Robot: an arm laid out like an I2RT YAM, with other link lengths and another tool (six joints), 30 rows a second.
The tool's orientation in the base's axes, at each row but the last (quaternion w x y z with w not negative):
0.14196 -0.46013 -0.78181 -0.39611
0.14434 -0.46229 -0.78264 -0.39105
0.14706 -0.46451 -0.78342 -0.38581
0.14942 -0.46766 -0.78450 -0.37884
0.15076 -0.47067 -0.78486 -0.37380
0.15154 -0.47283 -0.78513 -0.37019
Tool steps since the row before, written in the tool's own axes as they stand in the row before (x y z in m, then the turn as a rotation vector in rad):
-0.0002 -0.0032 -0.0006 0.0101 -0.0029 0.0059
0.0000 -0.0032 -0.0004 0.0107 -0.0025 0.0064
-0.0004 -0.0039 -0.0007 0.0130 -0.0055 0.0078
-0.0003 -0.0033 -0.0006 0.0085 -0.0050 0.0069
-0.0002 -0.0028 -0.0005 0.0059 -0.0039 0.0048
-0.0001 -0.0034 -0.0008 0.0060 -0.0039 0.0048
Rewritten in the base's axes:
-0.0026 -0.0014 -0.0013 -0.0070 0.0098 0.0007
-0.0027 -0.0012 -0.0013 -0.0069 0.0106 0.0009
-0.0032 -0.0018 -0.0016 -0.0105 0.0123 -0.0001
-0.0027 -0.0015 -0.0013 -0.0078 0.0090 -0.0019
-0.0023 -0.0013 -0.0010 -0.0058 0.0061 -0.0015
-0.0029 -0.0016 -0.0010 -0.0058 0.0062 -0.0014

